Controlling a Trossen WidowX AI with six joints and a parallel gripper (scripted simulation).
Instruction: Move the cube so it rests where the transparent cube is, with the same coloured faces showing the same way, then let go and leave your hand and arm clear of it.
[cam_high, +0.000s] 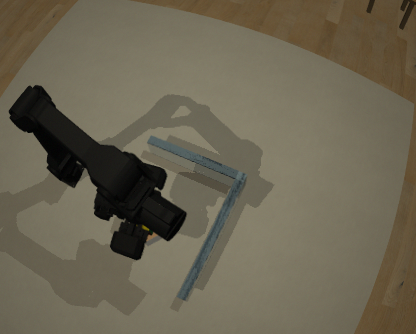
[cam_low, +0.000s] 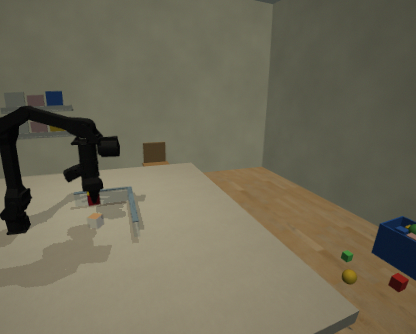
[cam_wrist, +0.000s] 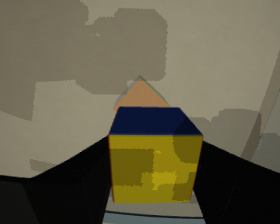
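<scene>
The transparent cube is 110 mm below my hand.
</scene>
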